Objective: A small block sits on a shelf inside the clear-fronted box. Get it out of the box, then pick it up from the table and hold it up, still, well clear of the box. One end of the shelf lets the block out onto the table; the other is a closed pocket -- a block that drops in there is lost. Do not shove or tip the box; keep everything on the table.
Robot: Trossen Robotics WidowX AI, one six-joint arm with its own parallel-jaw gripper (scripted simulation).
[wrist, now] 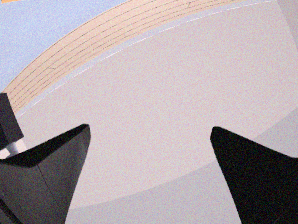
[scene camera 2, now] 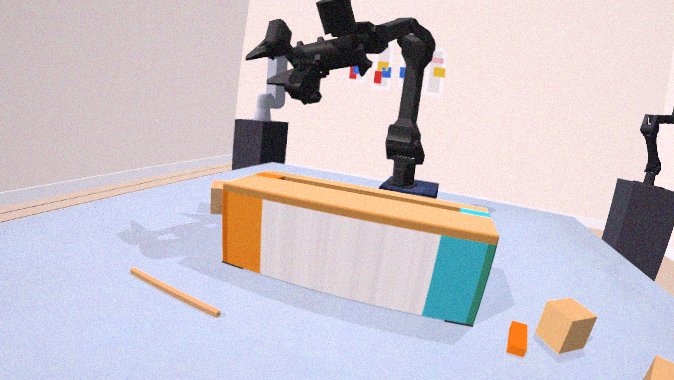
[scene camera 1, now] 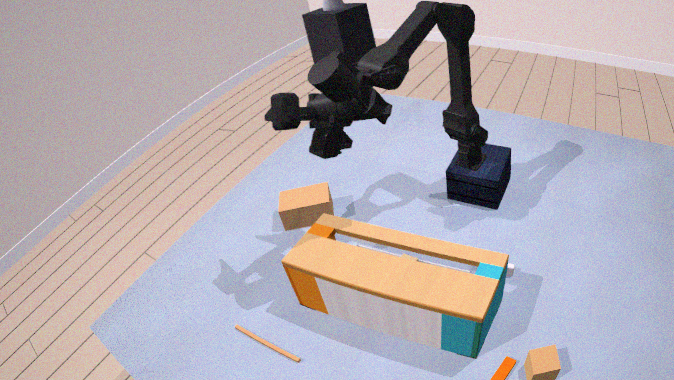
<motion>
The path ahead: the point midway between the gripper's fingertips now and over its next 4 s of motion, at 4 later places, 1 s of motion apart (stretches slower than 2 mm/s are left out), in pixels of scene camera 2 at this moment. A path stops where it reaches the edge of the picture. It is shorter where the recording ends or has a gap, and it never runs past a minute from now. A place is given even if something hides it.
My gripper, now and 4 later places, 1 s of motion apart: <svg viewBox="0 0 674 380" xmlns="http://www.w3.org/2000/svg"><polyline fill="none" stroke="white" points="256,70 382,167 401,188 394,216 365,212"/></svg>
</motion>
